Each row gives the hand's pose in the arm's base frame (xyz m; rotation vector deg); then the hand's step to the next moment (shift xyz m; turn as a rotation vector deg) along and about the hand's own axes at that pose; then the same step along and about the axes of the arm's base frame.
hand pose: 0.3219 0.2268 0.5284 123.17 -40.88 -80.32
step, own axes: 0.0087 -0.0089 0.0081 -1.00 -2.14 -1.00
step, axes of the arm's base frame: -0.0030 0.0002 -0.0145 0.94 2.37 -0.32
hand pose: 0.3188 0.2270 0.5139 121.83 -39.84 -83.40
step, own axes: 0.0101 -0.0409 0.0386 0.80 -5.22 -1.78
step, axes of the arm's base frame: -0.0273 0.0211 -0.0456 2.67 3.63 -3.27
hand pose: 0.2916 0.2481 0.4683 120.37 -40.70 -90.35
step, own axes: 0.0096 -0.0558 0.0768 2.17 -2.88 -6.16
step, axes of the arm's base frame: -0.0634 0.0357 -0.0617 6.85 1.06 -1.70
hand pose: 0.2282 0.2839 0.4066 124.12 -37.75 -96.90
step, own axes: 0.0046 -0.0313 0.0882 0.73 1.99 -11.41
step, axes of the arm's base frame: -0.0793 0.0270 -0.0420 10.85 -2.46 3.29
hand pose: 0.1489 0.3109 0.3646 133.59 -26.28 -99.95
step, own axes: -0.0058 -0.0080 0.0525 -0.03 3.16 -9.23
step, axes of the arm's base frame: -0.0507 0.0111 -0.0126 8.42 -3.22 3.74
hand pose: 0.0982 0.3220 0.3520 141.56 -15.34 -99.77
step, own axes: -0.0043 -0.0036 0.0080 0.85 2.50 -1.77
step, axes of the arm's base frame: -0.0086 0.0045 0.0006 1.74 -2.65 0.28
